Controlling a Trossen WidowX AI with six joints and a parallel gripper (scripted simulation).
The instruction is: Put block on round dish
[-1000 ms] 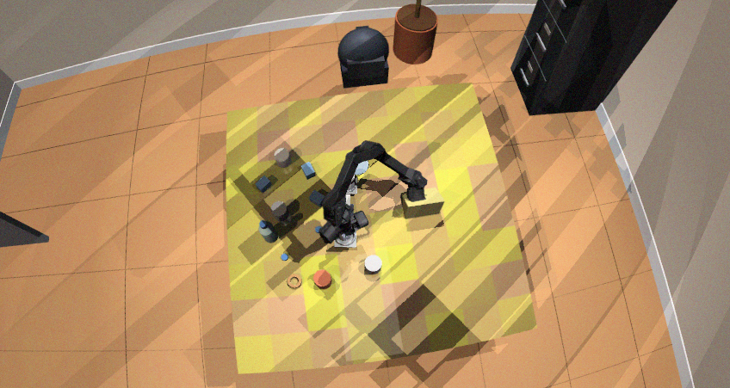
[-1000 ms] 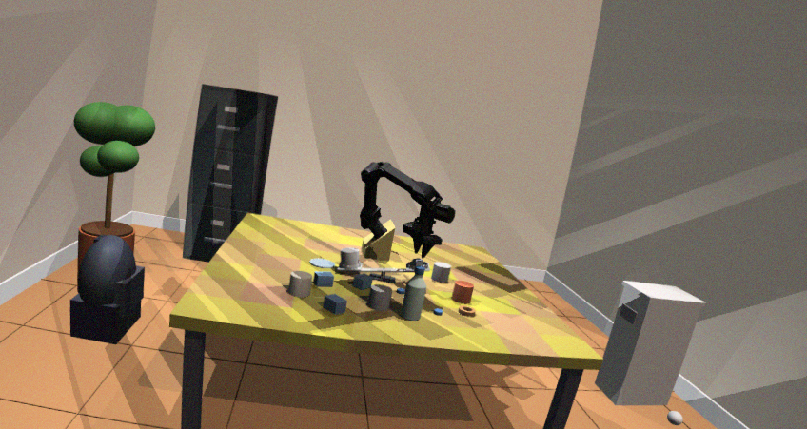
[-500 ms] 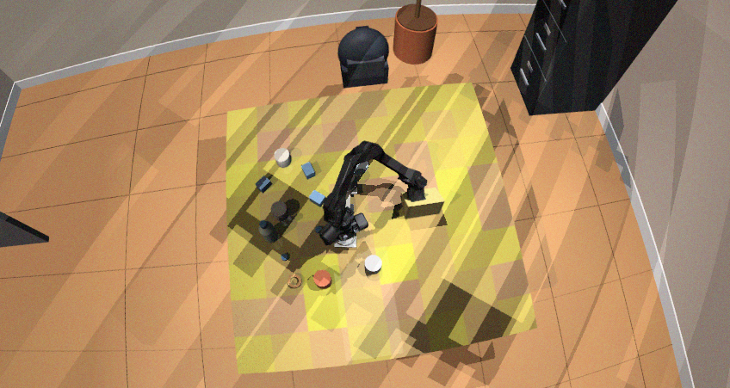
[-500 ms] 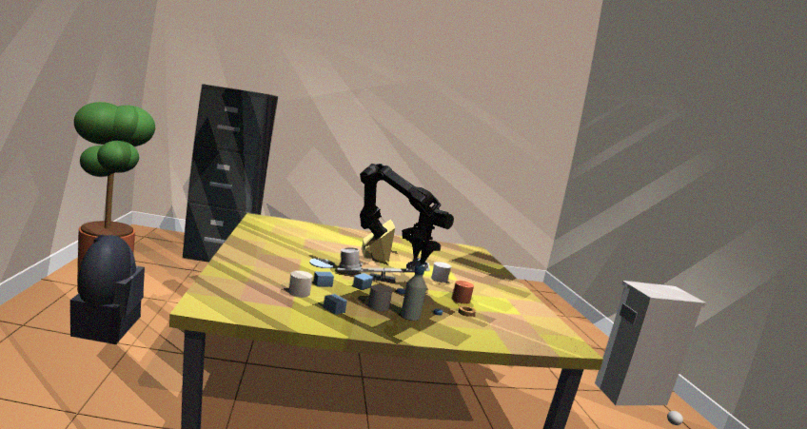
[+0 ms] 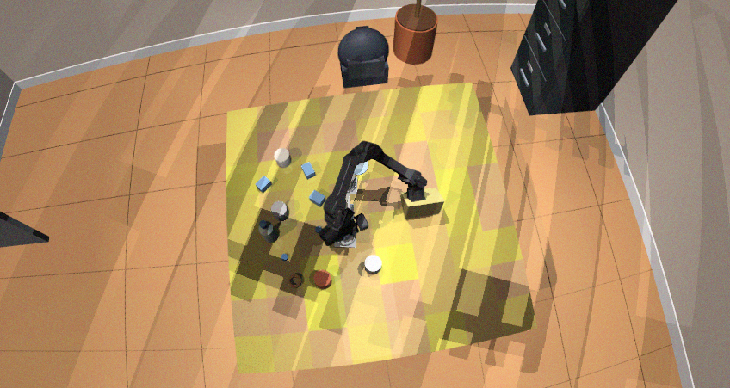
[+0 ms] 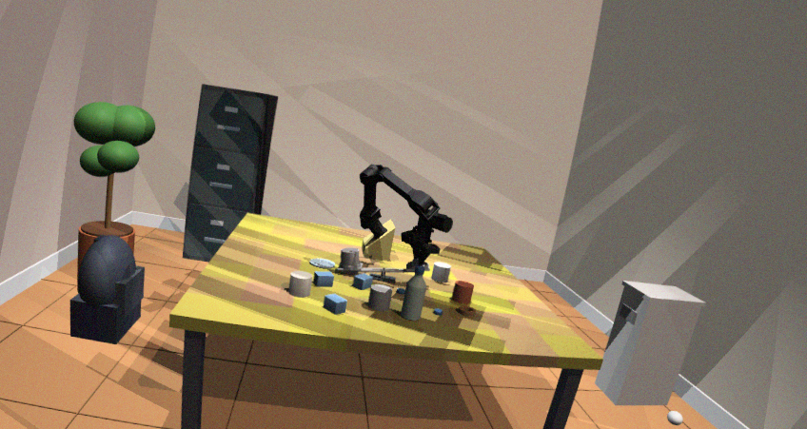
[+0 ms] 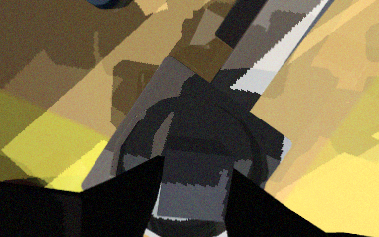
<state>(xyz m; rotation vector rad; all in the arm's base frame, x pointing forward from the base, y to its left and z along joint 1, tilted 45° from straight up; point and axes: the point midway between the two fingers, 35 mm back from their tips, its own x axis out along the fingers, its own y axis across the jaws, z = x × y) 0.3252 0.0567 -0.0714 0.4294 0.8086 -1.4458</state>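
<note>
Now: gripper tip 35 cm to the left of the pale blue round dish, 12 cm past it and 8 cm above it. Round my gripper tip: brown ring (25 cm ahead, 13 cm to the left, 7 cm below); then grey block (1 cm above).
</note>
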